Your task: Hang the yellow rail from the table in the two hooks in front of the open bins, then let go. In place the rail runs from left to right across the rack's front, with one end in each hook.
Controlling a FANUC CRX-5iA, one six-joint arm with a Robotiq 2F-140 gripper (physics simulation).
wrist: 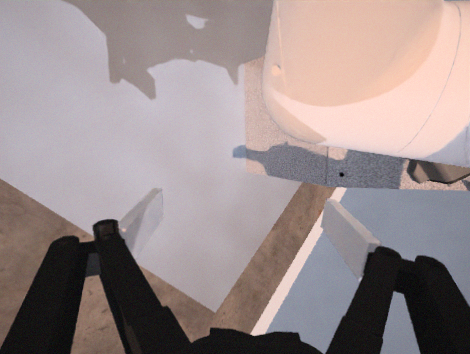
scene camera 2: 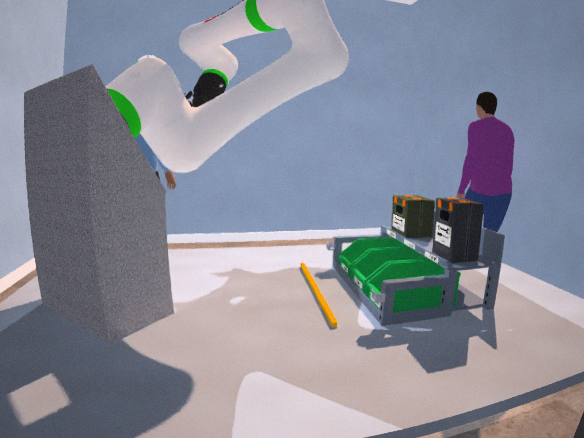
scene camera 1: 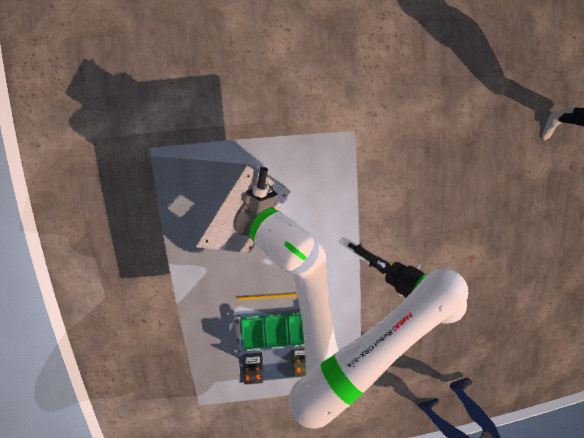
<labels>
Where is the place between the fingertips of the gripper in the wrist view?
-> At 243,207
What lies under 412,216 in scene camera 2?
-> An olive box.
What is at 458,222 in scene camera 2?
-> A dark grey box.
</labels>
